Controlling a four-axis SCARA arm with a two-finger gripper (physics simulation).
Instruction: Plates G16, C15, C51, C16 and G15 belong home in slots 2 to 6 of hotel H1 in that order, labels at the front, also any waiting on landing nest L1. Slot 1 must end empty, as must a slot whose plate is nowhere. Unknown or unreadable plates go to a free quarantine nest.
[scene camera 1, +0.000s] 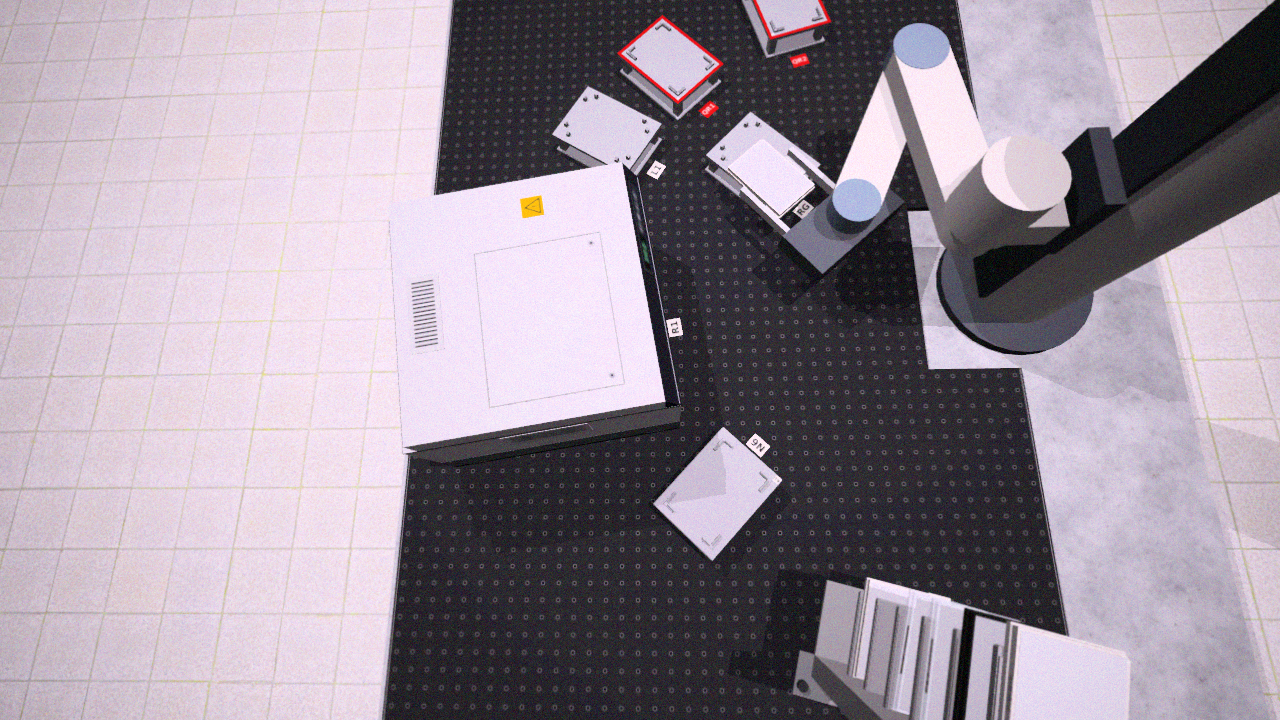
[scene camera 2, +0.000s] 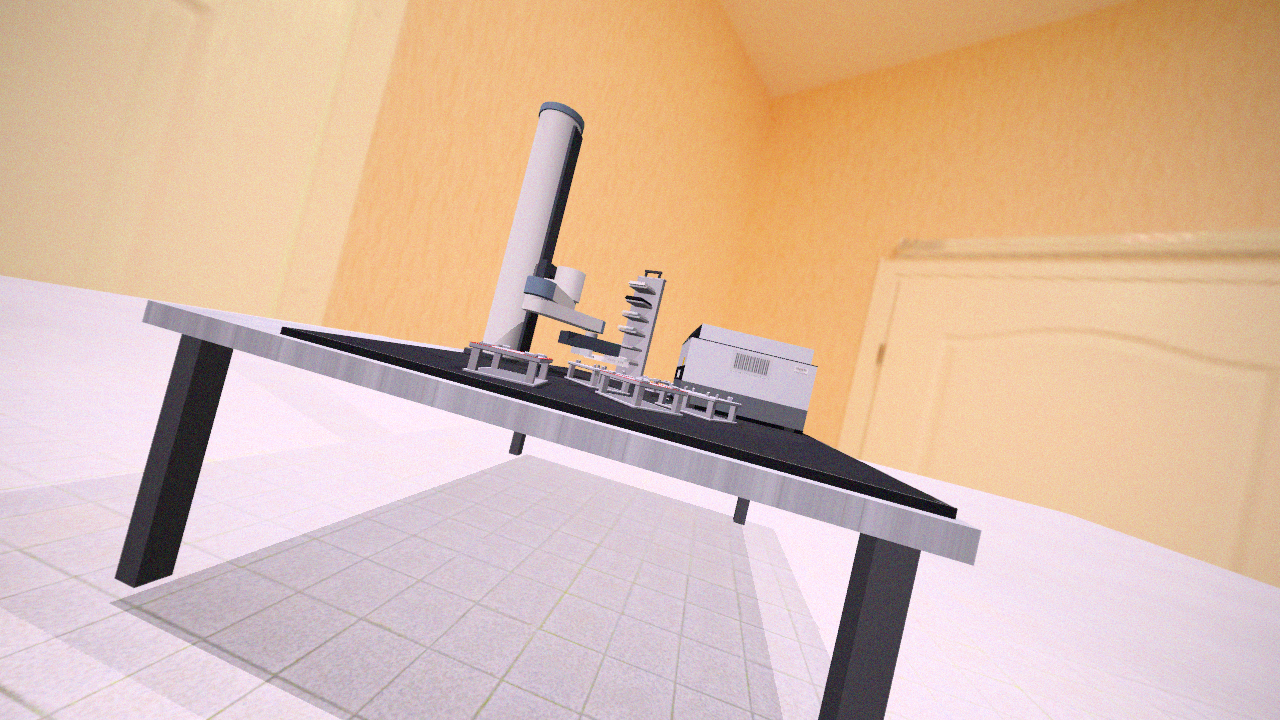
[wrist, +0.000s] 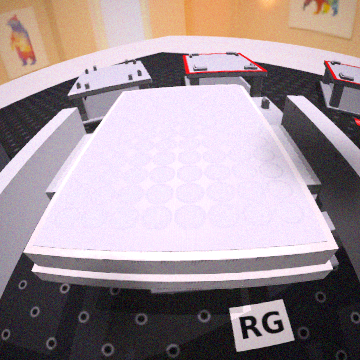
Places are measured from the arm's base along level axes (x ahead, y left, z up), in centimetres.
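Where they show: gripper, fingertip midpoint: (scene camera 1: 765, 170) (scene camera 2: 608, 358) (wrist: 179, 116); arm's base, link origin: (scene camera 1: 1009, 286).
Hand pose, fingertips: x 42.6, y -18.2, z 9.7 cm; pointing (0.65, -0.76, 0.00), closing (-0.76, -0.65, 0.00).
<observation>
Each offset is from my fingertips to the centre of the thing.
My gripper (scene camera 1: 775, 179) (wrist: 179, 116) is shut on a white plate {dx -0.8, dy +1.0, dz -0.7 cm} (scene camera 1: 771, 171) (wrist: 180, 200) by its two long sides. The plate is level over the regrip nest RG {dx -0.3, dy -4.5, dz -5.4 cm} (scene camera 1: 748, 134) (wrist: 272, 116), low and close to its top; whether it touches is hard to tell. No readable label shows on the plate's near edge in the wrist view. Landing nest L1 {dx +27.7, dy -11.9, dz -5.4 cm} (scene camera 1: 606, 128) (wrist: 112, 80) carries no plate. Hotel H1 {dx -11.4, dy +76.2, dz +19.8 cm} (scene camera 1: 834, 613) (scene camera 2: 651, 322) holds several plates, one of them dark {dx -12.4, dy +72.3, dz +30.5 cm} (scene camera 2: 637, 300); their labels and exact slots cannot be read.
Red-rimmed quarantine nests QR1 {dx +15.9, dy -26.7, dz -5.6 cm} (scene camera 1: 671, 58) (wrist: 225, 62) and QR2 {dx -6.6, dy -39.6, dz -5.6 cm} (scene camera 1: 792, 10) (wrist: 350, 72) show no plate on them. The large white device R1 {dx +36.9, dy +28.4, dz +4.2 cm} (scene camera 1: 546, 313) (scene camera 2: 747, 367) stands beside L1. Nest N6 {dx +9.9, dy +53.2, dz -5.6 cm} (scene camera 1: 716, 492) lies between it and the hotel.
</observation>
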